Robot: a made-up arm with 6 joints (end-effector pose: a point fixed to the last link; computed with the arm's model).
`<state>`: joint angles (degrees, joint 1 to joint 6).
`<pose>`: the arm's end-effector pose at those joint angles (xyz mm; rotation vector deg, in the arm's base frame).
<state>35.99 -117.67 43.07 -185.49 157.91 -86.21</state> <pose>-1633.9 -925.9 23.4 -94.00 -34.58 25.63</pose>
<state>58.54 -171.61 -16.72 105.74 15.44 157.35</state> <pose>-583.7 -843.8 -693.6 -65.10 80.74 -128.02</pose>
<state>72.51 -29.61 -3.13 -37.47 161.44 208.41</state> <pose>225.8 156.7 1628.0 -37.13 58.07 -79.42</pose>
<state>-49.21 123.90 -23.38 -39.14 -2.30 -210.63</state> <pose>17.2 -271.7 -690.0 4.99 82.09 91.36</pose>
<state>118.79 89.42 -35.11 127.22 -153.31 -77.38</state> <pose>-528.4 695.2 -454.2 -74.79 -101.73 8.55</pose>
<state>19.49 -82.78 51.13 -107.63 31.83 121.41</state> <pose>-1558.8 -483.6 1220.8 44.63 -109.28 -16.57</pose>
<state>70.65 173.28 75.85 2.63 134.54 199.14</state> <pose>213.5 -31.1 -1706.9 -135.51 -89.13 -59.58</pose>
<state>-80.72 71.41 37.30 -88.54 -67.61 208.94</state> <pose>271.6 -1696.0 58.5 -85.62 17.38 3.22</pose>
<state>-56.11 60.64 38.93 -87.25 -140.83 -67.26</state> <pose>968.2 -1459.7 404.1 -130.62 -114.03 -23.72</pose>
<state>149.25 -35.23 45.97 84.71 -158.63 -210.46</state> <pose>674.5 -378.5 2169.2 128.70 44.26 -87.97</pose>
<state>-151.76 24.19 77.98 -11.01 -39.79 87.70</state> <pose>-999.4 -300.5 2074.9 -47.22 96.12 -122.19</pose>
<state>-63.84 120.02 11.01 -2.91 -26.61 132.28</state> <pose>143.4 -772.2 -1070.9 -10.74 67.97 83.12</pose>
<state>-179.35 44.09 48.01 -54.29 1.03 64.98</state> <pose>-1689.4 104.6 1072.2 7.02 -16.61 178.48</pose>
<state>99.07 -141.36 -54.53 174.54 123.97 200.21</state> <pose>-94.2 -748.4 226.0 -47.67 8.51 105.89</pose>
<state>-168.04 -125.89 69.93 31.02 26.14 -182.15</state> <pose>1678.4 541.2 -716.3 -33.63 37.51 7.57</pose>
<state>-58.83 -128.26 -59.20 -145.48 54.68 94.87</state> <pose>-125.2 544.5 322.1 44.30 -64.81 -63.72</pose>
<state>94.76 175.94 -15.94 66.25 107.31 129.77</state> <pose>149.7 -769.0 -892.5 -42.36 -49.02 167.29</pose>
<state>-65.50 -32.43 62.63 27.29 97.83 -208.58</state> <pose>-509.7 664.1 2167.7 11.65 29.23 82.01</pose>
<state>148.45 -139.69 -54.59 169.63 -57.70 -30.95</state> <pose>524.7 -566.8 248.6 21.86 -40.81 -9.76</pose>
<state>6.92 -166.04 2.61 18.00 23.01 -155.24</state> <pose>-1095.9 -336.1 -742.0 15.20 63.94 -163.58</pose>
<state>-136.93 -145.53 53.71 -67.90 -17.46 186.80</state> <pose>1070.5 1109.9 -760.0 52.59 23.76 18.37</pose>
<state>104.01 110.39 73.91 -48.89 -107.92 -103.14</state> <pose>-278.4 1691.7 -724.8 -45.90 115.81 -58.55</pose>
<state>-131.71 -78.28 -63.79 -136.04 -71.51 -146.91</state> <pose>330.1 141.0 635.4 -128.00 30.93 -81.06</pose>
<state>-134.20 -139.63 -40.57 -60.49 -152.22 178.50</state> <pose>433.3 595.4 267.8 -105.18 86.99 64.48</pose>
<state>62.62 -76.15 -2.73 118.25 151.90 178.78</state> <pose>-597.6 -935.7 1471.0 -67.19 55.40 112.00</pose>
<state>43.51 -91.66 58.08 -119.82 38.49 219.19</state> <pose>-1404.2 -1187.7 871.4 8.48 -65.97 -61.84</pose>
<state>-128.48 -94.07 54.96 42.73 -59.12 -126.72</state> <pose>1119.4 1658.6 547.6 -38.69 -116.22 -1.13</pose>
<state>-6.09 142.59 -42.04 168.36 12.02 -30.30</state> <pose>-89.8 218.4 -606.4 28.37 61.76 164.48</pose>
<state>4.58 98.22 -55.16 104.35 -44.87 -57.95</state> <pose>523.0 94.6 -409.7 -80.68 136.95 45.48</pose>
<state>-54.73 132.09 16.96 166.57 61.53 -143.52</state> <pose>502.7 -353.6 -1265.9 84.66 131.72 33.12</pose>
